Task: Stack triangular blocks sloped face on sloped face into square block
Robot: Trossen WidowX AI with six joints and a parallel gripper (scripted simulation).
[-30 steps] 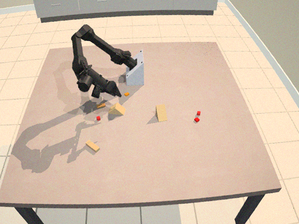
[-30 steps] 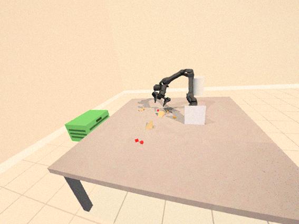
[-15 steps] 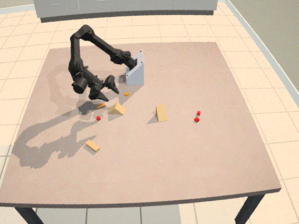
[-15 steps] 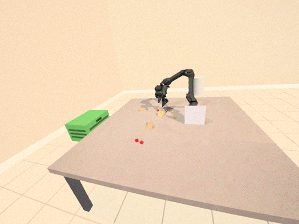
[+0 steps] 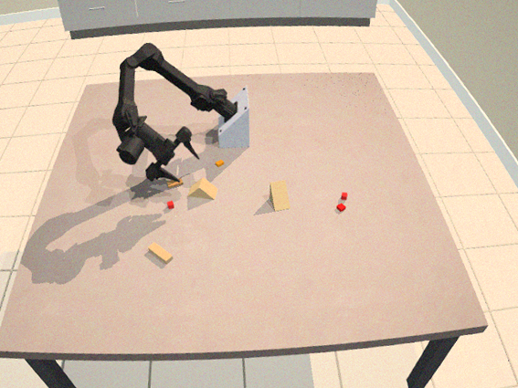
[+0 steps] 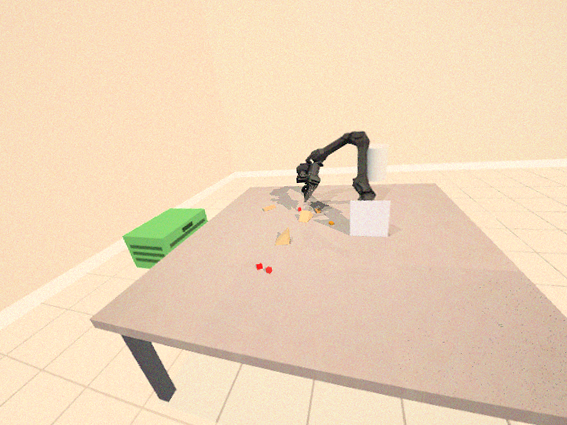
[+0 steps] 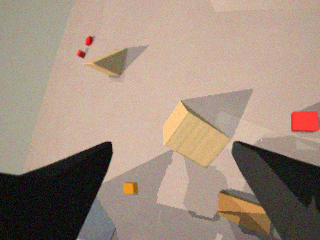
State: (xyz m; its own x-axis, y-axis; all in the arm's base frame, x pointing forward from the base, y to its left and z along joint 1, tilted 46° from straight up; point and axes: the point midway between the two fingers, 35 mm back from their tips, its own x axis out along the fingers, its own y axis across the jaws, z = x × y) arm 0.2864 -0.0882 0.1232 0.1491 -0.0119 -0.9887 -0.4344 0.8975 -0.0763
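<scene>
Right now my gripper tip is 40 mm past the tan flat block, 60 mm to the left of it and 90 mm above it. Round my gripper tip: flat tan block (250 mm ahead, 80 mm to the right, 90 mm below).
</scene>
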